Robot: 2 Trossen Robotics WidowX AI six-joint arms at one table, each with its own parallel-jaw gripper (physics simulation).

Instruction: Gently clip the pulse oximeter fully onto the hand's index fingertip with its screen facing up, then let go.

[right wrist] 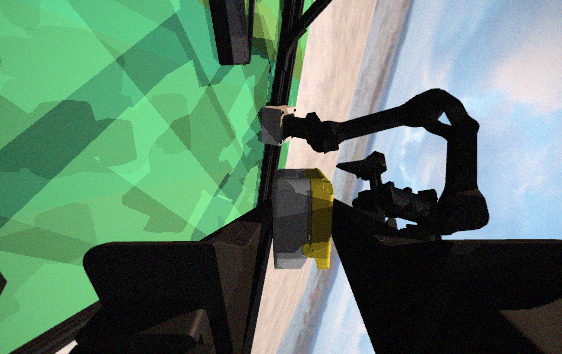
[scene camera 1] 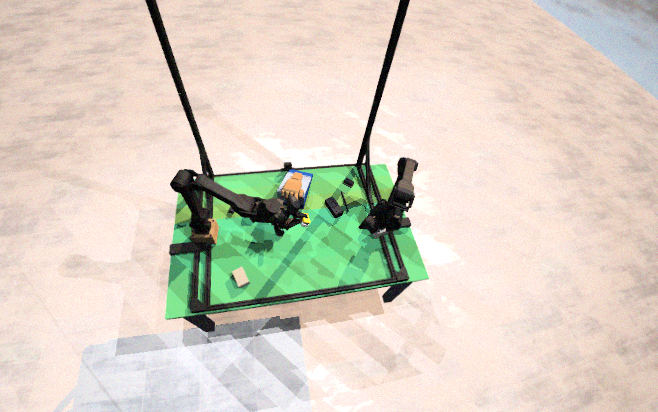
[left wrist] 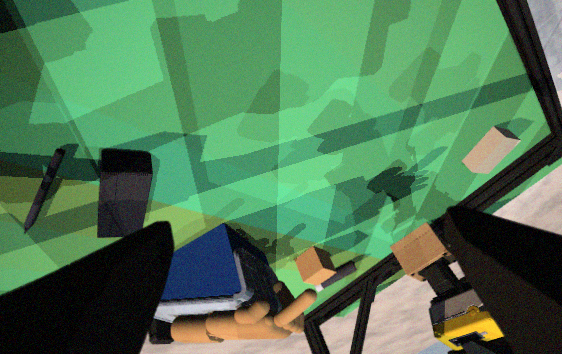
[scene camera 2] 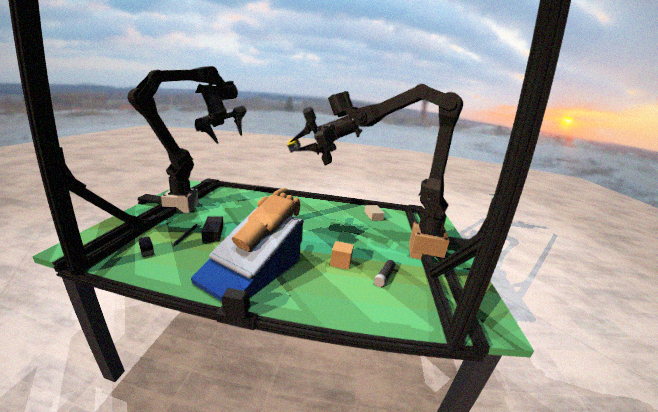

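Seen in the pictures: left gripper, fingertip midpoint: [right wrist: 337, 184] [left wrist: 309, 227] [scene camera 2: 229, 139]; right gripper, fingertip midpoint: [right wrist: 300, 205] [scene camera 1: 304, 218] [left wrist: 459, 321] [scene camera 2: 293, 145]; left arm's base, origin of the base link: [right wrist: 287, 125] [scene camera 2: 179, 192]; right arm's base, origin of the base link: [scene camera 1: 203, 228] [left wrist: 433, 267] [scene camera 2: 430, 230].
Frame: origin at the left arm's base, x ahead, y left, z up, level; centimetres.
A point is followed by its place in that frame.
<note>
The pulse oximeter [scene camera 1: 306, 218] @[y -3.3, x 41.0, z 22.0 cm] [scene camera 2: 293, 146] @[y -5.5, x 41.4, z 20.0 cm] [right wrist: 292, 215] @[y -5.1, x 43.0, z 20.4 cm], grey with a yellow side, is between the fingertips of my right gripper [scene camera 2: 296, 144] @[y -4.7, x 41.4, z 20.2 cm] [right wrist: 300, 205] @[y -4.7, x 41.4, z 20.2 cm], which is shut on it. It is held in the air, apart from the hand; its yellow part also shows in the left wrist view. The screen's facing is unclear. The tan hand [scene camera 1: 294, 185] @[y -30.2, x 36.8, z 9.1 cm] [scene camera 2: 267, 217] @[y -34.7, x 36.9, z 7.6 cm] [left wrist: 225, 328] @[y -30.5, x 33.5, z 7.7 cm] rests on a sloped blue wedge [scene camera 2: 277, 272] @[y -39.9, x 39.9, z -4.4 cm] [left wrist: 202, 267] @[y -28.6, x 31.0, z -0.7 cm] with a pale top. Its index finger cannot be singled out. My left gripper [scene camera 2: 229, 138] @[y 5.3, x 17.9, z 19.4 cm] [left wrist: 309, 227] @[y 5.3, x 17.9, z 19.4 cm] is open and empty, high above the table.
A black box [scene camera 1: 334, 206] @[y -18.6, x 18.4, z -2.5 cm] [scene camera 2: 212, 229] @[y -23.1, x 19.4, z -2.5 cm] [left wrist: 125, 200] @[y -18.0, x 18.2, z -2.4 cm], a dark pen [scene camera 2: 185, 234] @[y -22.2, x 10.5, z -5.2 cm] [left wrist: 44, 190] @[y -20.5, x 10.5, z -5.0 cm] and a small black block [scene camera 1: 348, 182] @[y -31.2, x 4.1, z -2.8 cm] [scene camera 2: 146, 246] @[y -34.2, x 4.7, z -3.0 cm] lie beside the wedge. An orange cube [scene camera 2: 342, 255] @[y -34.9, x 56.1, z -2.0 cm], a dark cylinder [scene camera 2: 386, 270] @[y -39.3, x 66.9, z -3.4 cm] and a beige block [scene camera 1: 240, 277] @[y 2.2, x 73.7, z -2.9 cm] [scene camera 2: 374, 212] @[y -1.9, x 72.7, z -2.9 cm] are on the table.
</note>
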